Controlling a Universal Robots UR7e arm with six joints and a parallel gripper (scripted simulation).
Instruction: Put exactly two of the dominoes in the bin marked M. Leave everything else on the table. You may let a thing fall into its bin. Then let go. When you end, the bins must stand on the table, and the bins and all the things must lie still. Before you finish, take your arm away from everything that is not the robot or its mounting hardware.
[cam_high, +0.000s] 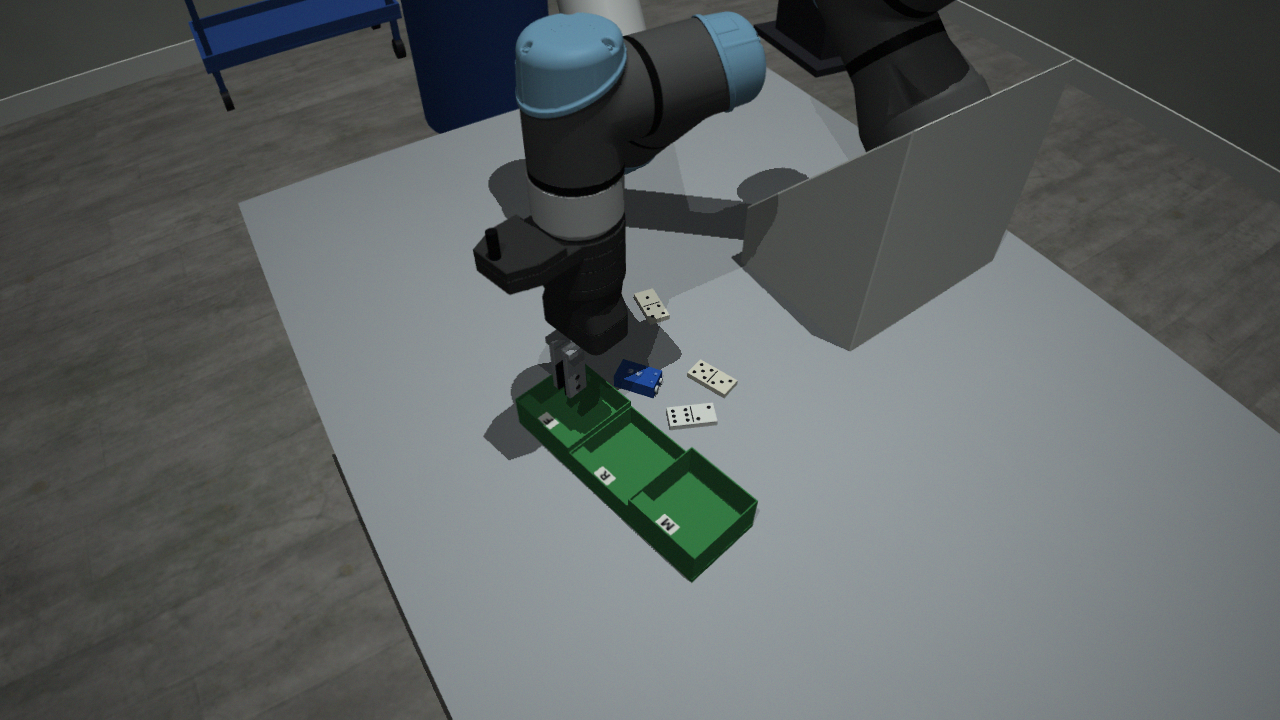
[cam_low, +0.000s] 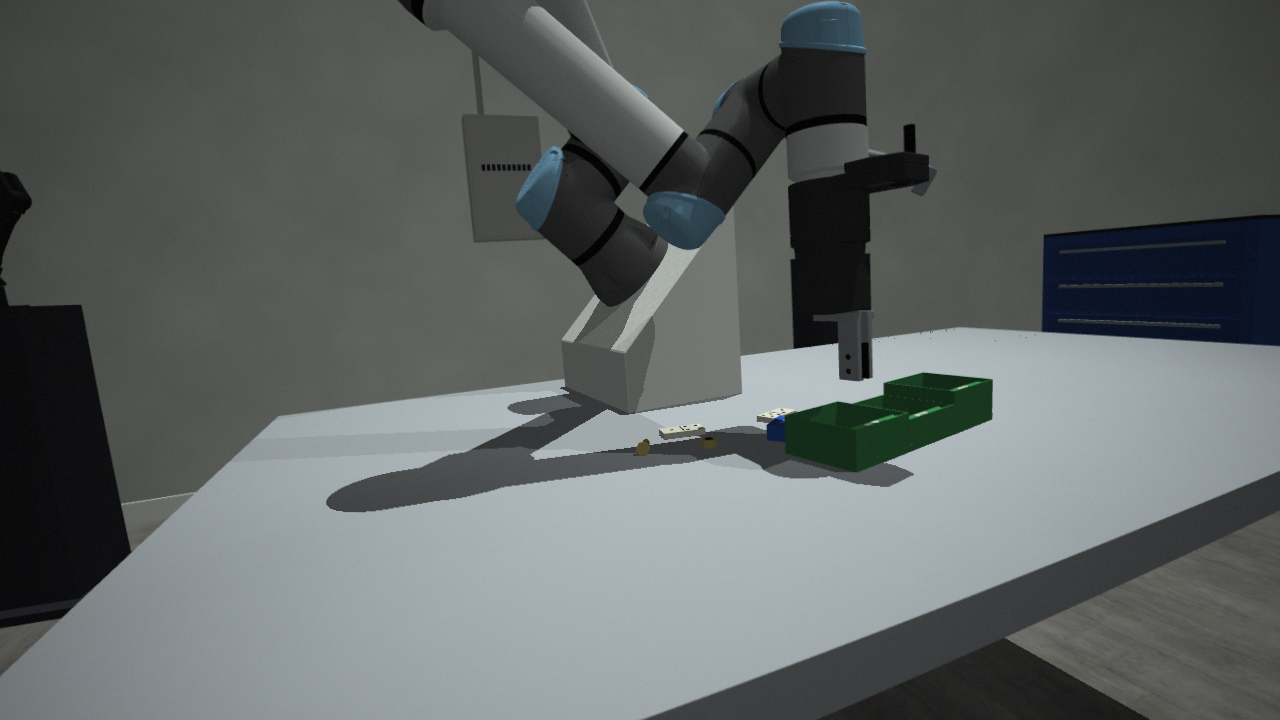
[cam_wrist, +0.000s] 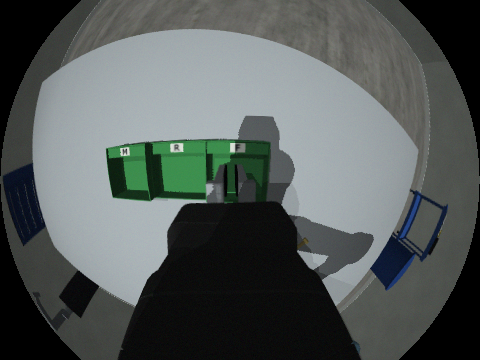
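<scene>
My hand is 3 cm past the green three-part bin, 7 cm to the right of it and 7 cm above it. Round my hand: brass nut 9 cm behind, 12 cm to the right, 9 cm below; brass bolt 11 cm behind, 19 cm to the right, 9 cm below; blue battery 9 cm behind, 2 cm to the right, 8 cm below.
</scene>
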